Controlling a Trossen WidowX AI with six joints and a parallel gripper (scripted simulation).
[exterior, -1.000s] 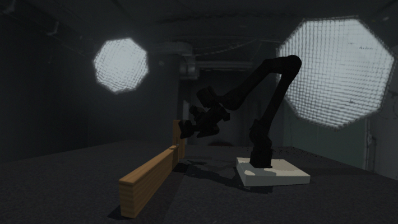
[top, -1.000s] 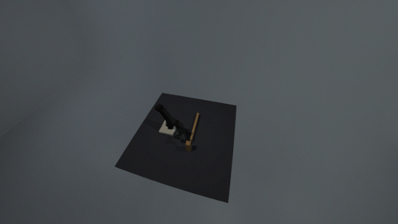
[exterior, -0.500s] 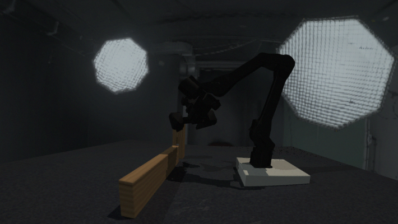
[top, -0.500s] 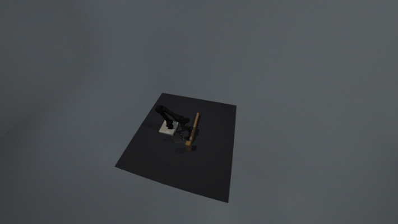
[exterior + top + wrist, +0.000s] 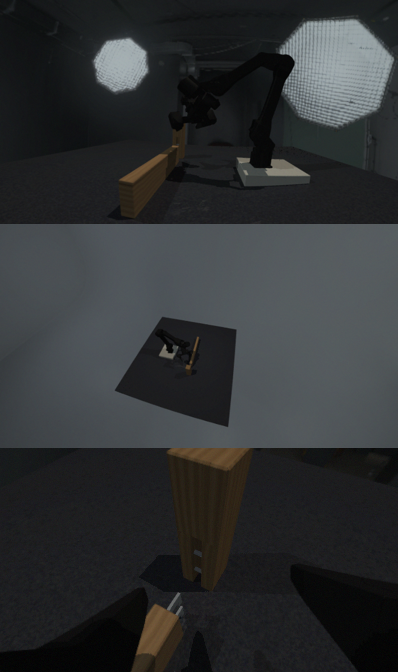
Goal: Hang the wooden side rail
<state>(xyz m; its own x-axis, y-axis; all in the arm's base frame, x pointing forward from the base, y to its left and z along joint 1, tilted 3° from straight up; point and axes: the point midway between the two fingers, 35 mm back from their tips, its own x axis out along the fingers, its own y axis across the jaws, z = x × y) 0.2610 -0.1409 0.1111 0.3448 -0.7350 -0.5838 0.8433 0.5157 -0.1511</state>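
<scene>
The headboard post lies 80 mm to the right of my gripper tip, 60 mm below it and 40 mm ahead of it.
</scene>
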